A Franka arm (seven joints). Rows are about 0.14 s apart.
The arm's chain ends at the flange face. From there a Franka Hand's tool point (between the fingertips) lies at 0.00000 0.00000 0.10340 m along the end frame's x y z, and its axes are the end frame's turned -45 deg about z.
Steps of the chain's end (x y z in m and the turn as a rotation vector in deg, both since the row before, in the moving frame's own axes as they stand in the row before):
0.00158, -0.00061, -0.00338, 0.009, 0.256, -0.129
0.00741, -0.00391, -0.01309, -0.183, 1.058, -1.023
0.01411, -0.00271, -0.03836, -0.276, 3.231, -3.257
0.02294, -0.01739, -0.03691, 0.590, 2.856, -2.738
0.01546, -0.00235, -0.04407, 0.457, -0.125, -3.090
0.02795, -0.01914, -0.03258, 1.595, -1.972, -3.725
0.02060, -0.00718, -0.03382, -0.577, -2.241, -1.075
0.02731, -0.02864, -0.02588, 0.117, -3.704, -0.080
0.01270, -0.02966, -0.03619, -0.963, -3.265, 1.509
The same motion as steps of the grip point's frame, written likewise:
0.00189, 0.00100, -0.00338, -0.175, 0.187, -0.129
0.00914, 0.00405, -0.01311, -0.878, 0.619, -1.023
0.01579, 0.01242, -0.03853, -2.480, 2.090, -3.257
0.03298, 0.00671, -0.03704, -1.602, 2.437, -2.738
0.01300, 0.00852, -0.04407, 0.412, 0.235, -3.090
0.03267, 0.00170, -0.03268, 2.522, -0.267, -3.725
0.01603, 0.00740, -0.03390, 1.177, -1.993, -1.075
0.03499, -0.00581, -0.02610, 2.702, -2.536, -0.080
0.02460, -0.01500, -0.03637, 1.628, -2.990, 1.509

